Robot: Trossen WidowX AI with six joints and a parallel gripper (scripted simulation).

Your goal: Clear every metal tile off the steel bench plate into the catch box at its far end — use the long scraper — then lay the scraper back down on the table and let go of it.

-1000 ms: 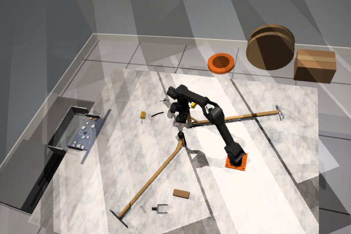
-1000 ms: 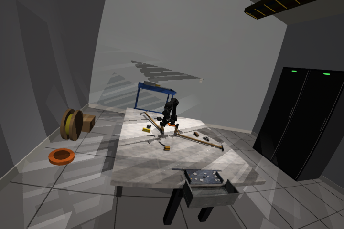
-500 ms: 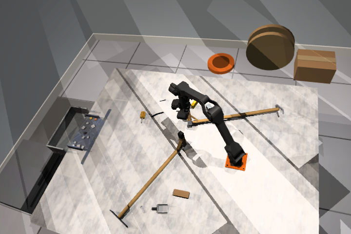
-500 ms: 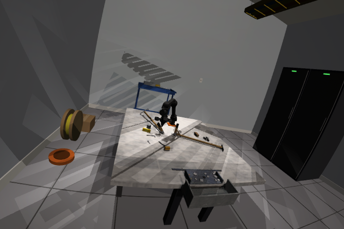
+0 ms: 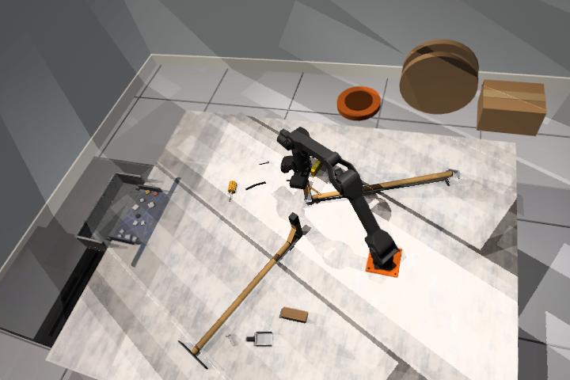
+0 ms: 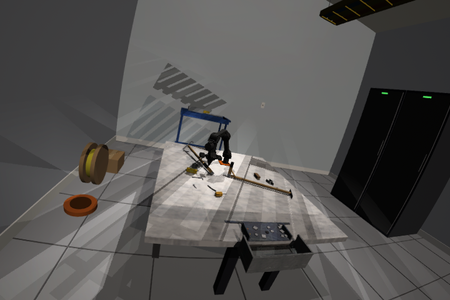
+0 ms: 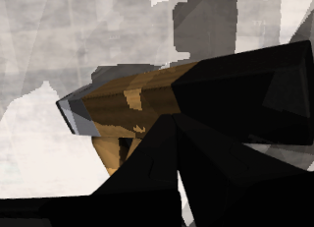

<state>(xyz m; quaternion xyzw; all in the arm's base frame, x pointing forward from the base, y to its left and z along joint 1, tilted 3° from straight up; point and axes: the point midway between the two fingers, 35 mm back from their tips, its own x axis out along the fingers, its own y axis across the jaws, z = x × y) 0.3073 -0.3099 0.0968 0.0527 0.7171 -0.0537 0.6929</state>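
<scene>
Now: gripper tip 170 mm short of the long scraper, 440 mm to the right of it and 20 mm above it. From my gripper tip the other things lie so: curved black strip: 230 mm ahead, 30 mm to the right, 80 mm below; yellow block: 30 mm behind, 130 mm to the right, 60 mm below; yellow-handled tool: 330 mm ahead, 10 mm to the right, 70 mm below.
</scene>
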